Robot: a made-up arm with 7 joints. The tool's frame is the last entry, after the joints. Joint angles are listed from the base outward.
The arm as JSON. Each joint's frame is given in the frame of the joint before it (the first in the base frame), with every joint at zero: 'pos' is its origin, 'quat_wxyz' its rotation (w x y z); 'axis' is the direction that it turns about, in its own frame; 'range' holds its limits. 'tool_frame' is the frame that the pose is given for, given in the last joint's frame.
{
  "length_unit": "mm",
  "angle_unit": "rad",
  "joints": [
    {
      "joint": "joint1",
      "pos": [
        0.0,
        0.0,
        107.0
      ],
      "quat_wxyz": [
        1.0,
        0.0,
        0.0,
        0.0
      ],
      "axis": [
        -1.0,
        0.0,
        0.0
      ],
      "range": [
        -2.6,
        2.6
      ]
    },
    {
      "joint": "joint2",
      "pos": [
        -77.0,
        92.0,
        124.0
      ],
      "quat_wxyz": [
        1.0,
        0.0,
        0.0,
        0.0
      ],
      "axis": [
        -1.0,
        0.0,
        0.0
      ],
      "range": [
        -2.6,
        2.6
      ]
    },
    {
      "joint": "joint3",
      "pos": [
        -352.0,
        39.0,
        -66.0
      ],
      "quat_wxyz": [
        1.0,
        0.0,
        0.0,
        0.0
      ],
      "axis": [
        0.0,
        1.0,
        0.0
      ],
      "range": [
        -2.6,
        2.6
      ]
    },
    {
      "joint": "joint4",
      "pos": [
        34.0,
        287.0,
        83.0
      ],
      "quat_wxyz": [
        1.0,
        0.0,
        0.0,
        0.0
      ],
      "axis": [
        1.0,
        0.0,
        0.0
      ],
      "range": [
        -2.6,
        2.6
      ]
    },
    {
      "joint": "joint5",
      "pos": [
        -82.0,
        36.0,
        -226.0
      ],
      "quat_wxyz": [
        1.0,
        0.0,
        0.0,
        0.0
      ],
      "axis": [
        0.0,
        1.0,
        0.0
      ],
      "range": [
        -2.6,
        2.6
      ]
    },
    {
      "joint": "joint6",
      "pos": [
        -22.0,
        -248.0,
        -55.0
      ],
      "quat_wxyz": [
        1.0,
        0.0,
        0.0,
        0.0
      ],
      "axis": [
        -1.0,
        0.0,
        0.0
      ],
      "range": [
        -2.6,
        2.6
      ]
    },
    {
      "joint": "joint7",
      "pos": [
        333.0,
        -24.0,
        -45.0
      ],
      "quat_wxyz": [
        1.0,
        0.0,
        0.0,
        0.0
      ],
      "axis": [
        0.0,
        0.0,
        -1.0
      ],
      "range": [
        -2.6,
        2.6
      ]
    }
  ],
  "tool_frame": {
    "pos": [
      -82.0,
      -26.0,
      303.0
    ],
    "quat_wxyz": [
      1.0,
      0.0,
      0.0,
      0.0
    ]
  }
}
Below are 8 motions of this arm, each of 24 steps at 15 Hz.
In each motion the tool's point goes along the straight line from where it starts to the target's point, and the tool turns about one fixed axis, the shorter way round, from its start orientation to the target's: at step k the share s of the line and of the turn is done. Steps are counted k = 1, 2, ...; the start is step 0. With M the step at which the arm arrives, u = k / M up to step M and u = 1 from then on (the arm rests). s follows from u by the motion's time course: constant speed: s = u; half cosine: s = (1 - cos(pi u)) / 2; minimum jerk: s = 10 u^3 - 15 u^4 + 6 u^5.
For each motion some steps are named. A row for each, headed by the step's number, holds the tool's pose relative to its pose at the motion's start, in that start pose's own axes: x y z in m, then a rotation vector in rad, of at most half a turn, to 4 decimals.
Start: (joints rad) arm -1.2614 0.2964 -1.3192 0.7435 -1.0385 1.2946 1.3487
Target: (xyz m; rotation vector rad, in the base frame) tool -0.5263 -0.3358 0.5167 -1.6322 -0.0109 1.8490
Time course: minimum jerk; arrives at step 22
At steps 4, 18, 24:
4: 0.0007 0.0165 -0.0074 -0.0031 0.0124 -0.0238
18: 0.0153 0.3500 -0.1574 -0.0659 0.2645 -0.5063
24: 0.0160 0.3664 -0.1648 -0.0690 0.2769 -0.5301

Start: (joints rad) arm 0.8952 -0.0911 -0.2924 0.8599 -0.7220 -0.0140 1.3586
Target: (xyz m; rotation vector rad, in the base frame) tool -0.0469 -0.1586 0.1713 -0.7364 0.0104 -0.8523
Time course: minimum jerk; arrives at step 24
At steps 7, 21, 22, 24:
7: 0.0776 0.0342 -0.0146 -0.2244 -0.0159 0.0708
21: 0.5014 0.2209 -0.0946 -1.4502 -0.1029 0.4574
22: 0.5070 0.2233 -0.0956 -1.4664 -0.1041 0.4625
24: 0.5095 0.2245 -0.0961 -1.4739 -0.1046 0.4649

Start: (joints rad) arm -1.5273 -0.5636 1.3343 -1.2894 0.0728 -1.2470 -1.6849
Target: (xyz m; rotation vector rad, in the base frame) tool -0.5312 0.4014 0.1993 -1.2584 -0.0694 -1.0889
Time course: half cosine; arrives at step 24
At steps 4, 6, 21, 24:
4: -0.0081 -0.0045 -0.0440 0.0787 -0.0338 0.0323
6: -0.0177 -0.0098 -0.0962 0.1721 -0.0739 0.0707
21: -0.1163 -0.0644 -0.6321 1.1304 -0.4851 0.4644
24: -0.1209 -0.0669 -0.6571 1.1751 -0.5043 0.4827

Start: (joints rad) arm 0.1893 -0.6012 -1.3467 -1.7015 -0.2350 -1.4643 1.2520
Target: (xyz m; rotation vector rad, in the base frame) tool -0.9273 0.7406 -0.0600 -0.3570 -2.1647 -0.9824
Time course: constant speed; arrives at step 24
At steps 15, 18, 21, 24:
15: -0.3802 -0.3071 -0.0607 0.0911 -0.6975 0.4610
18: -0.4562 -0.3686 -0.0729 0.1093 -0.8370 0.5533
21: -0.5323 -0.4300 -0.0850 0.1275 -0.9765 0.6455
24: -0.6083 -0.4914 -0.0971 0.1457 -1.1160 0.7377

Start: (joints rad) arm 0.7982 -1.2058 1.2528 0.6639 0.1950 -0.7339 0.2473
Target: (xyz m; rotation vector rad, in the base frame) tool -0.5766 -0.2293 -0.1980 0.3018 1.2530 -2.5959
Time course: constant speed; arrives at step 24
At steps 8, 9, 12, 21, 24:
8: -0.0802 -0.0221 0.1880 0.3228 -0.2660 -0.3667
9: -0.0902 -0.0248 0.2115 0.3632 -0.2993 -0.4125
12: -0.1203 -0.0331 0.2820 0.4842 -0.3990 -0.5500
21: -0.2105 -0.0580 0.4934 0.8474 -0.6983 -0.9625
24: -0.2406 -0.0663 0.5639 0.9685 -0.7980 -1.1000

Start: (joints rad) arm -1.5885 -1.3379 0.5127 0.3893 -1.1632 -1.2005 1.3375
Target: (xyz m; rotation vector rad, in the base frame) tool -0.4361 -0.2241 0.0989 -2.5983 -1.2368 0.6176
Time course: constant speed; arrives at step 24
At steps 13, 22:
13: -0.0906 0.0610 -0.0941 -0.4442 -0.5115 0.2527
22: -0.1533 0.1032 -0.1592 -0.7517 -0.8656 0.4276

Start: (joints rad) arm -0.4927 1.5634 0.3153 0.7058 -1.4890 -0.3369 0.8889
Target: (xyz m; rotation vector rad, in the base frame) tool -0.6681 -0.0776 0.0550 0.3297 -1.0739 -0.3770
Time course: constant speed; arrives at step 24
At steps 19, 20, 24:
19: -0.0159 -0.0948 -0.0192 -0.0057 0.1033 0.0848
20: -0.0168 -0.0997 -0.0202 -0.0060 0.1087 0.0893
24: -0.0201 -0.1197 -0.0242 -0.0071 0.1304 0.1071

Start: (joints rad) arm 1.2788 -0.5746 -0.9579 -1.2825 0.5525 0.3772 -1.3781
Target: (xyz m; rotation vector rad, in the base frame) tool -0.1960 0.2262 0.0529 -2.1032 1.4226 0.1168
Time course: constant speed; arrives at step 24
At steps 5, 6, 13, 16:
5: 0.0748 0.0230 -0.0032 -0.1116 0.0773 0.0735
6: 0.0897 0.0276 -0.0038 -0.1340 0.0928 0.0882
13: 0.1944 0.0599 -0.0082 -0.2903 0.2011 0.1912
16: 0.2393 0.0737 -0.0101 -0.3573 0.2475 0.2353

